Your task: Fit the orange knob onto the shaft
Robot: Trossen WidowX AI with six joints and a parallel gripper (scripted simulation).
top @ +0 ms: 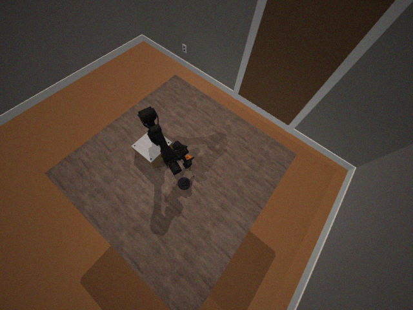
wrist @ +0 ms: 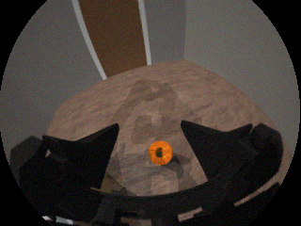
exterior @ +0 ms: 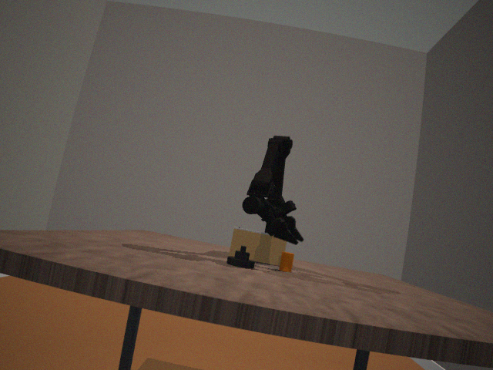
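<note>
The orange knob is 30 mm to the right of my gripper tip and 70 mm below it. The rest, counted from my gripper tip: pedestal 100 mm ahead, 180 mm to the right, 70 mm below.
</note>
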